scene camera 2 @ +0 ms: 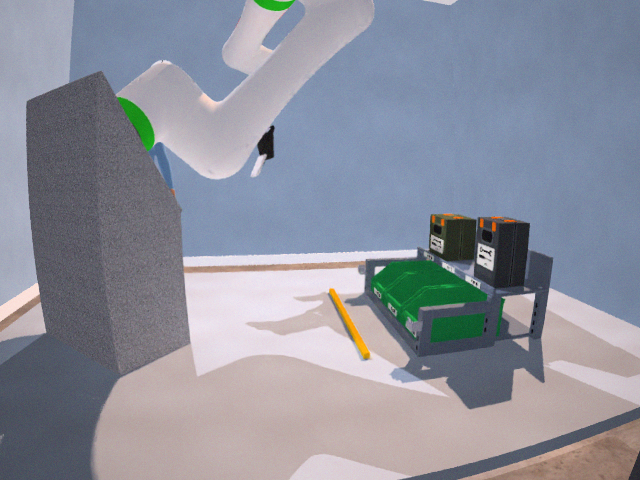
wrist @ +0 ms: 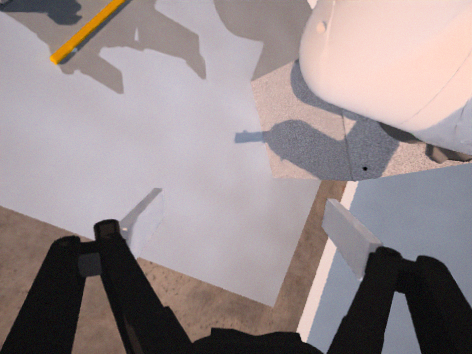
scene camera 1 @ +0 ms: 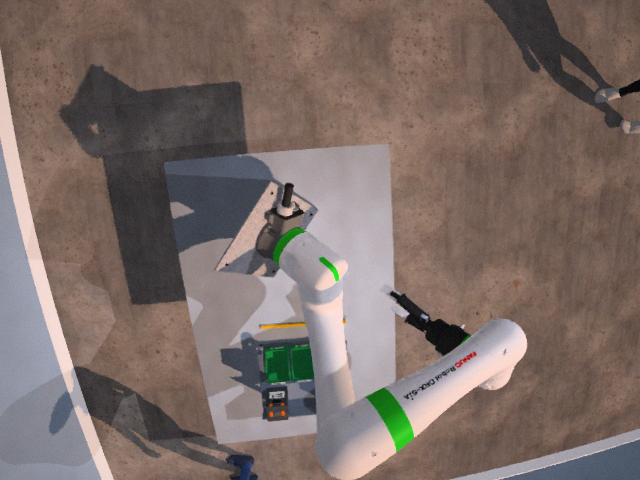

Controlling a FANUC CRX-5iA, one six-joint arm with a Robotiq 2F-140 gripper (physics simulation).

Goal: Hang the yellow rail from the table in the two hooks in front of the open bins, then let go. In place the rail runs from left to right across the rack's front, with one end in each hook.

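Places are measured from the arm's base along level axes (x up, y ahead, z left), in metres.
Pixels of known places: gripper, fingertip midpoint: (wrist: pixel 244 207) (scene camera 1: pixel 388 297); arm's base at its link origin: (scene camera 2: pixel 98 154) (scene camera 1: pixel 275 234).
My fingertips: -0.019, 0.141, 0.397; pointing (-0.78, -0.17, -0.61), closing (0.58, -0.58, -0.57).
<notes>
For each thing: its top centre in the pictures, then the offset to it from my fingertips, as dx, dy, dz. "*": a spot on its surface instead.
- yellow rail at its top centre: (scene camera 2: pixel 345 314) (scene camera 1: pixel 303 324) -0.315, +0.294, -0.212
- rack at a spot on its surface: (scene camera 2: pixel 540 315) * -0.275, +0.673, -0.327
- hook at a spot on its surface: (scene camera 2: pixel 413 327) * -0.266, +0.410, -0.397
- dark box at its top centre: (scene camera 2: pixel 503 218) (scene camera 1: pixel 277 414) -0.101, +0.592, -0.273
- olive box at its top centre: (scene camera 2: pixel 453 215) -0.126, +0.539, -0.048
The yellow rail (scene camera 1: pixel 281 325) (scene camera 2: pixel 348 322) (wrist: pixel 90 31) lies on the table in front of the rack (scene camera 2: pixel 540 315), apart from it. The arm covers part of it in scene camera 1. The green open bins (scene camera 1: pixel 276 363) (scene camera 2: pixel 429 289) sit in the rack's front. One hook (scene camera 2: pixel 413 327) shows at the rack's near front corner and the other hook (scene camera 2: pixel 361 269) at the far one; neither holds the rail. My gripper (scene camera 1: pixel 392 300) (wrist: pixel 244 207) is open and empty, high up near the table's right edge in scene camera 1, well away from the rail. The arm partly hides it in scene camera 2.
A dark box (scene camera 1: pixel 276 403) (scene camera 2: pixel 501 253) and an olive box (scene camera 2: pixel 452 237) stand on the rack's rear shelf. The grey pedestal (scene camera 2: pixel 67 217) (wrist: pixel 280 100) carries the arm. A person's feet (scene camera 1: pixel 628 126) show at the right edge, off the table. Another person (scene camera 2: pixel 162 162) is partly hidden behind the pedestal.
</notes>
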